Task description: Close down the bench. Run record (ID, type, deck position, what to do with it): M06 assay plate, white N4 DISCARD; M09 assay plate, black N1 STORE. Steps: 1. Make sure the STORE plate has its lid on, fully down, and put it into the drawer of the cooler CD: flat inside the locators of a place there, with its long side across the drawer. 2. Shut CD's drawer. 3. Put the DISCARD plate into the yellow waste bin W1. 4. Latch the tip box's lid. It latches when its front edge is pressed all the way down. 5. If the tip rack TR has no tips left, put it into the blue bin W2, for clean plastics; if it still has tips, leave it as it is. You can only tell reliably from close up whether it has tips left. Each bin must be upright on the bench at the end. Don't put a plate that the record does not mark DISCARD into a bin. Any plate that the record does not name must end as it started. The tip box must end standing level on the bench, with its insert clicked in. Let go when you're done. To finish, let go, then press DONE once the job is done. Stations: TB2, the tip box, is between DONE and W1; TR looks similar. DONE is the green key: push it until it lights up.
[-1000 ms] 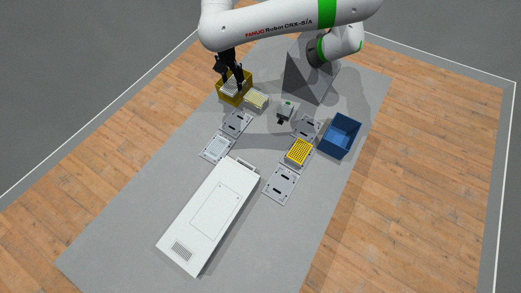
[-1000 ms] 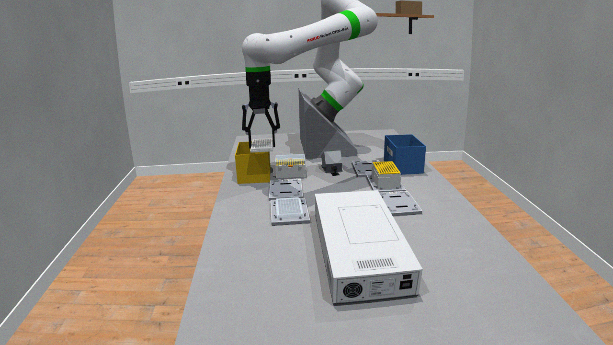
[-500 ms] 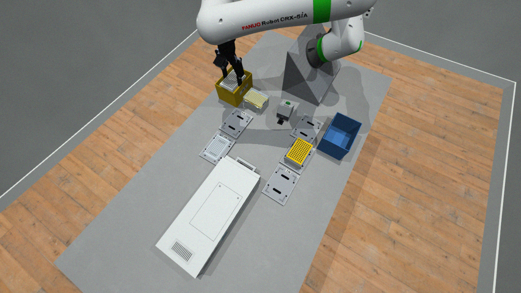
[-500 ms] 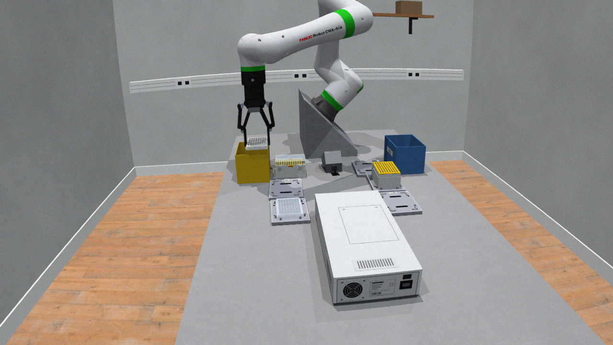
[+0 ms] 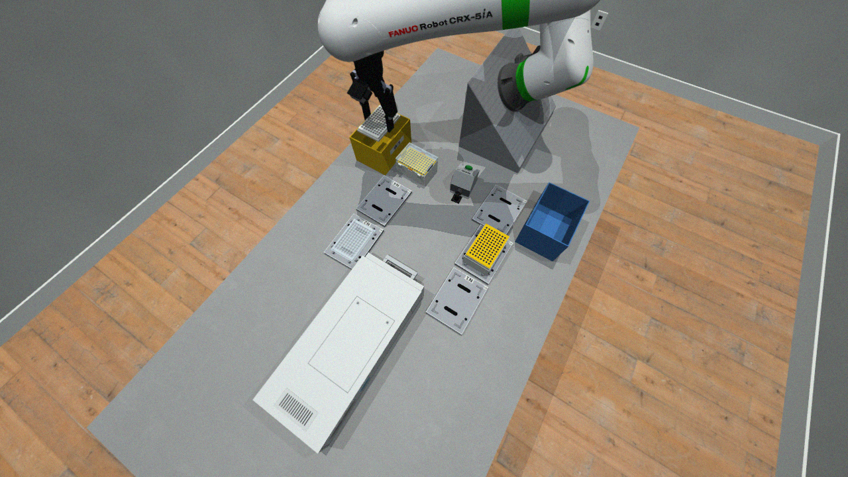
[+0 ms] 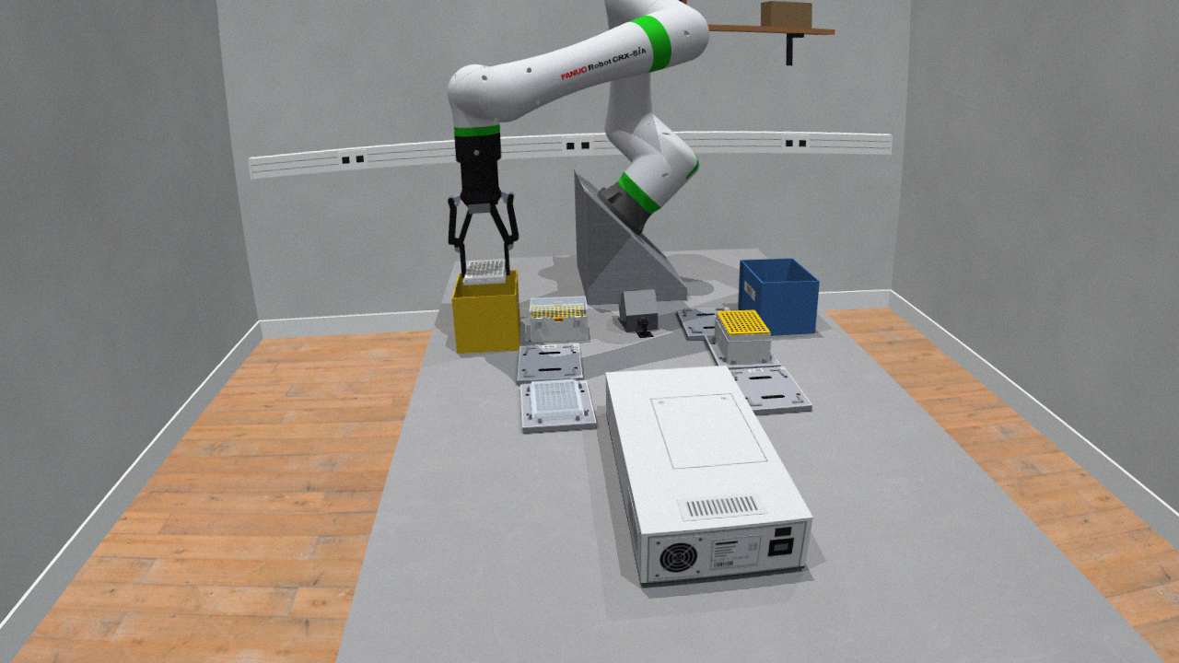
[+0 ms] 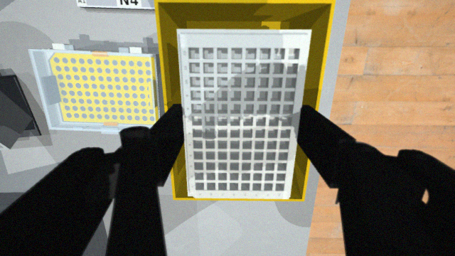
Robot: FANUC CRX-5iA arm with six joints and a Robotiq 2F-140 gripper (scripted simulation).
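The yellow bin W1 is 130 mm below my hand. From my hand the other things lie so: nest N4: 180 mm ahead, 120 mm to the left, 160 mm below; then white assay plate: 20 mm below; then tip box lid: 10 mm ahead, 150 mm to the left, 110 mm below.
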